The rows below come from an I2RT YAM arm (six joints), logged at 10 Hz.
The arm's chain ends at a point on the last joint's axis. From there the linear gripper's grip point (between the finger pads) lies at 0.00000 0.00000 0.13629 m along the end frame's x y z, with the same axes.
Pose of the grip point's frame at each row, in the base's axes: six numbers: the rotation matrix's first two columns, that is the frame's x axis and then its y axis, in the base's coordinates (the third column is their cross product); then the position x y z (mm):
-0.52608 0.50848 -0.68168 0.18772 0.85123 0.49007 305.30 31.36 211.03
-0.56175 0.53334 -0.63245 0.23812 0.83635 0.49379 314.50 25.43 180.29
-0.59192 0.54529 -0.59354 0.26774 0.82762 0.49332 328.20 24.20 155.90
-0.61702 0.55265 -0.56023 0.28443 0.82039 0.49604 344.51 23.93 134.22
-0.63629 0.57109 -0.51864 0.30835 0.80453 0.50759 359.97 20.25 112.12
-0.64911 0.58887 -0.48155 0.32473 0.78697 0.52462 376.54 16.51 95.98
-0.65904 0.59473 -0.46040 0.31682 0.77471 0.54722 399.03 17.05 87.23
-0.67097 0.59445 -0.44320 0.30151 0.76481 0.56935 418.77 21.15 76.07
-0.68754 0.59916 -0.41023 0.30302 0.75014 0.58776 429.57 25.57 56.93
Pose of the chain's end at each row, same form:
-0.52608 0.50848 -0.68168 0.18772 0.85123 0.49007 192.25 13.66 285.07
-0.56175 0.53334 -0.63245 0.23812 0.83635 0.49379 206.52 8.15 261.63
-0.59192 0.54529 -0.59354 0.26774 0.82762 0.49332 224.59 6.06 242.56
-0.61702 0.55265 -0.56023 0.28443 0.82039 0.49604 244.51 3.93 224.63
-0.63629 0.57109 -0.51864 0.30835 0.80453 0.50759 263.59 -1.97 205.89
-0.64911 0.58887 -0.48155 0.32473 0.78697 0.52462 282.79 -8.59 191.66
-0.65904 0.59473 -0.46040 0.31682 0.77471 0.54722 306.06 -12.22 182.49
-0.67097 0.59445 -0.44320 0.30151 0.76481 0.56935 326.45 -12.70 170.44
-0.68754 0.59916 -0.41023 0.30302 0.75014 0.58776 339.63 -12.56 151.97

